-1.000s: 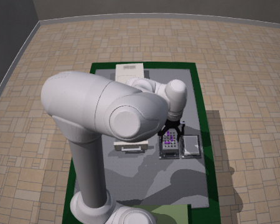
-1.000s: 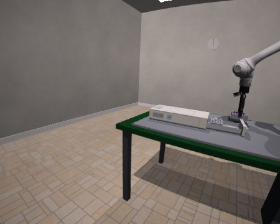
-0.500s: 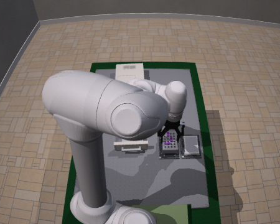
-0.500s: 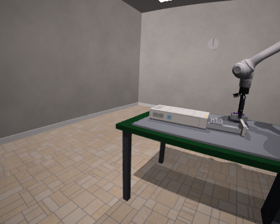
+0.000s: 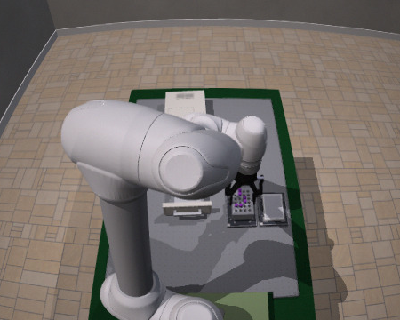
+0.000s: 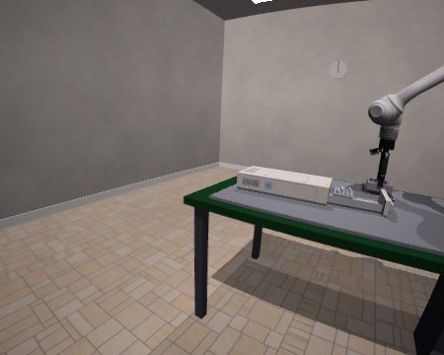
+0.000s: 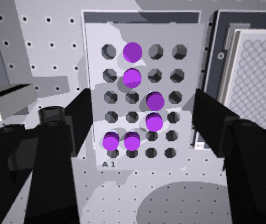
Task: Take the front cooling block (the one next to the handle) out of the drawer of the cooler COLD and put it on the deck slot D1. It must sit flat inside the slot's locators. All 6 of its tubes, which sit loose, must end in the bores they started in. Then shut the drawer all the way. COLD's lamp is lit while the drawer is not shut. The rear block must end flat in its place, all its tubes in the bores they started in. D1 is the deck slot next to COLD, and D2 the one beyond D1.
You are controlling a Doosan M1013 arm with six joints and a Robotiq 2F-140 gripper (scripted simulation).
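Now: hand 3 cm above the cooling block. Also, from my hand: drawer (22 cm to the left, 11 cm ahead, 5 cm below); then deck slot D1 (8 cm below); then pale well plate (14 cm to the right, 7 cm below, 1 cm behind).
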